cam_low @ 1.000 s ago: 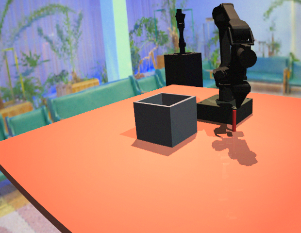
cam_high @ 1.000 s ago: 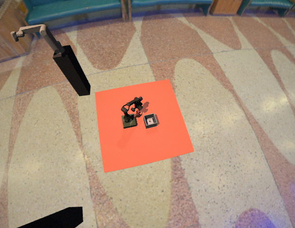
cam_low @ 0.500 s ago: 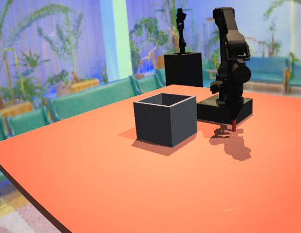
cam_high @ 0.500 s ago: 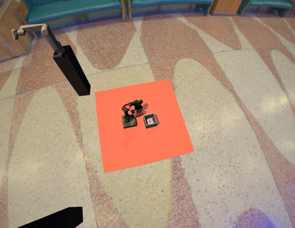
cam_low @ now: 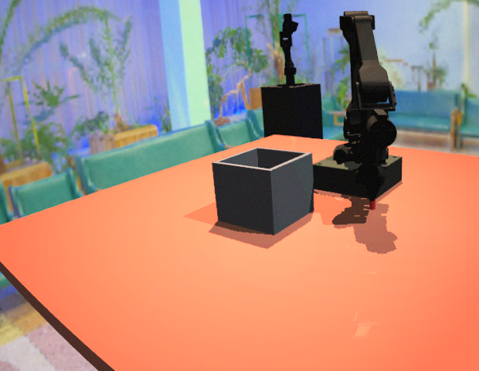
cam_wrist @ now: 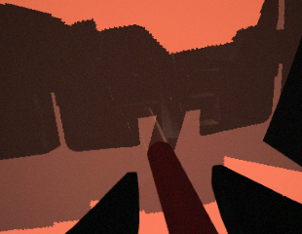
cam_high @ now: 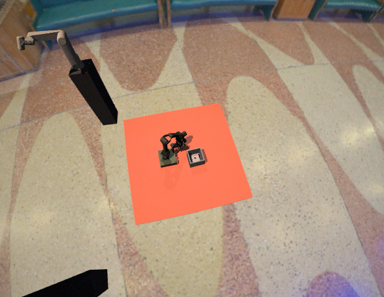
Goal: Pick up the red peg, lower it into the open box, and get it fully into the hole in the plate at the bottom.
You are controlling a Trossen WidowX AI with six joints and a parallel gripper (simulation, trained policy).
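Now: gripper tip 18 cm short of the pale plate, 18 cm to the left of it and 2 cm below it. The rest, counted from my gripper tip: red peg (1 cm above).
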